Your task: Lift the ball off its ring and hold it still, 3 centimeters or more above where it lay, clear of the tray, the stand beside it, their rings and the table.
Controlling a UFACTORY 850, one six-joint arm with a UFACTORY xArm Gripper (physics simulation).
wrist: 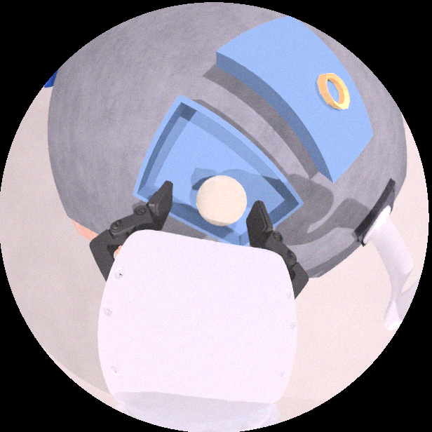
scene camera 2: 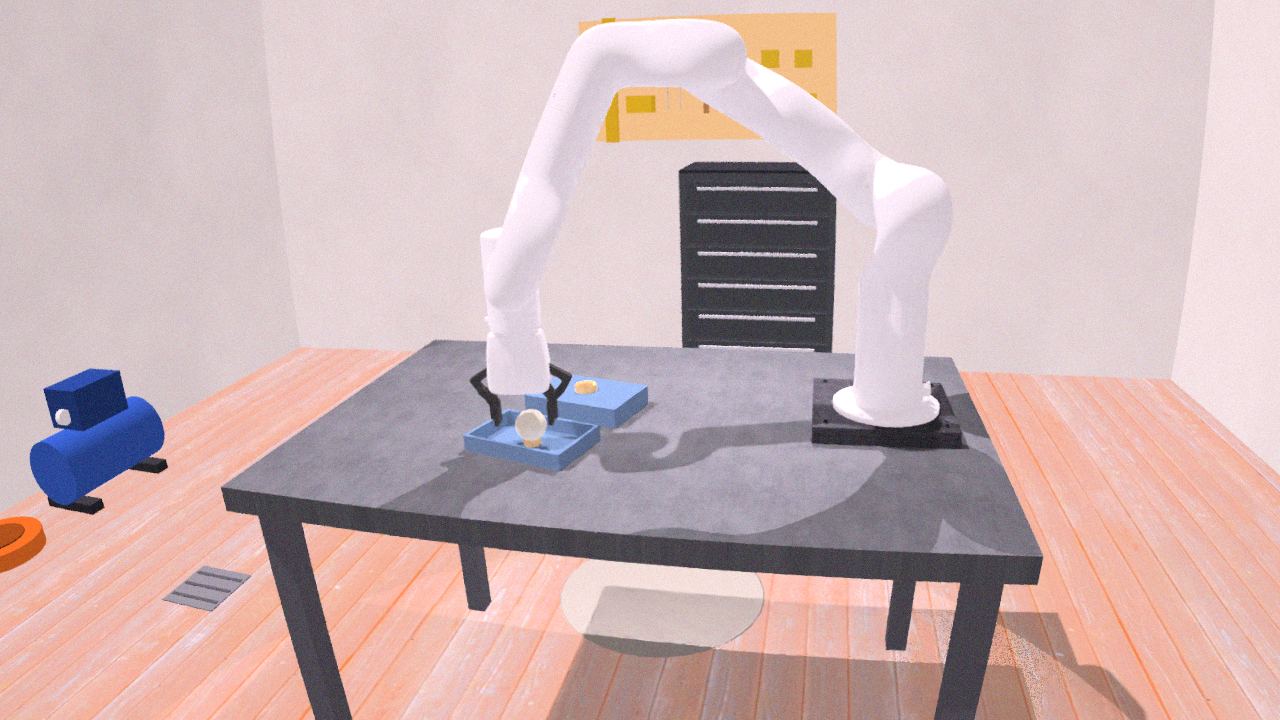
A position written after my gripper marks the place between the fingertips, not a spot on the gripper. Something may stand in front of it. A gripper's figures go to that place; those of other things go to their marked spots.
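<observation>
A blue tray [wrist: 191, 144] and a cream ball [wrist: 221, 200] are in the scene, and the spots on the blue tray and the cream ball are 8 cm apart. The cream ball is 11 cm from the lens. My gripper [wrist: 212, 201] is 13 cm from the lens. A blue stand [wrist: 312, 91] is 15 cm from the lens, and the blue tray is 15 cm from the lens as well.
</observation>
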